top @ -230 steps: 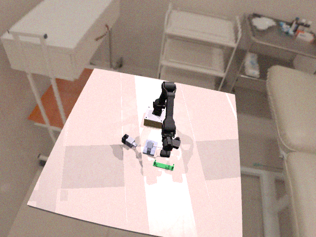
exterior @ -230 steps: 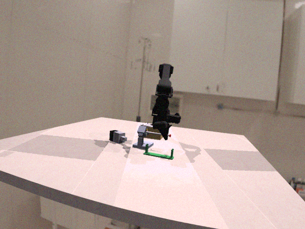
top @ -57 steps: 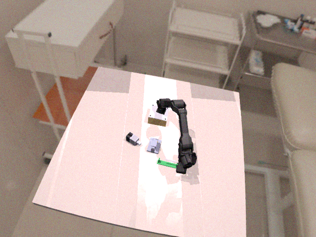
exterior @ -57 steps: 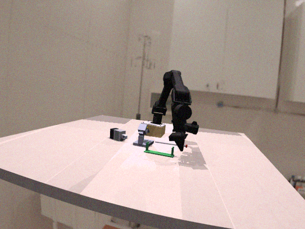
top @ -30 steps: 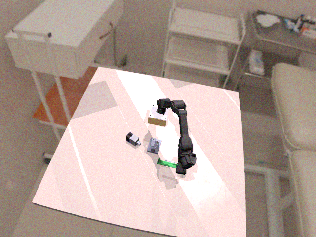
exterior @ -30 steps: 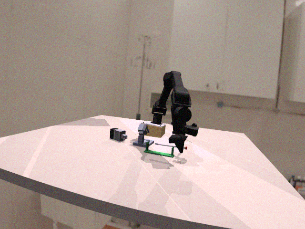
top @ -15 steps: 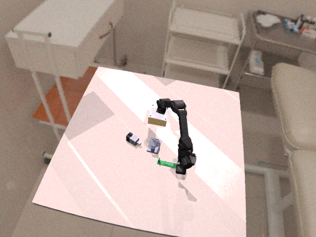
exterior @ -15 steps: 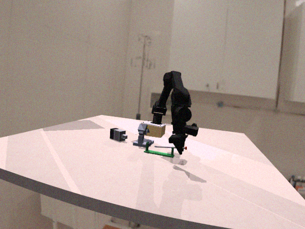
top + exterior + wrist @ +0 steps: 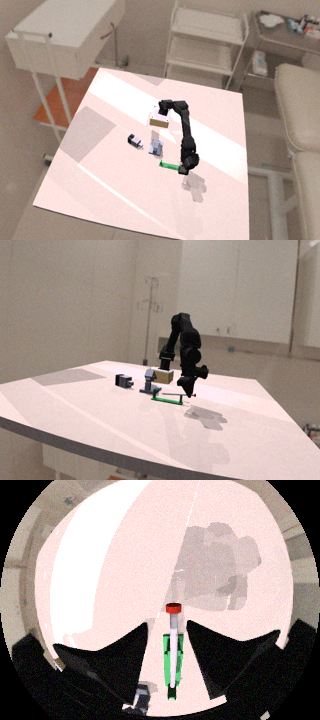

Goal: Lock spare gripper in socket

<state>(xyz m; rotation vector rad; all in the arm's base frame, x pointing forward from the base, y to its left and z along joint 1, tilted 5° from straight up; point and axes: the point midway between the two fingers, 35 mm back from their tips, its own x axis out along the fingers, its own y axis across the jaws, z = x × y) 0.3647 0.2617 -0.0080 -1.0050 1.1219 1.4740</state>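
Right now the green rack is 100 mm to the right of my gripper tip, 20 mm below it and 10 mm ahead of it. The rest, counted from my gripper tip: grey mount (220 mm to the right, 70 mm behind, 10 mm above); then spare gripper (370 mm to the right, 70 mm behind, 10 mm below).
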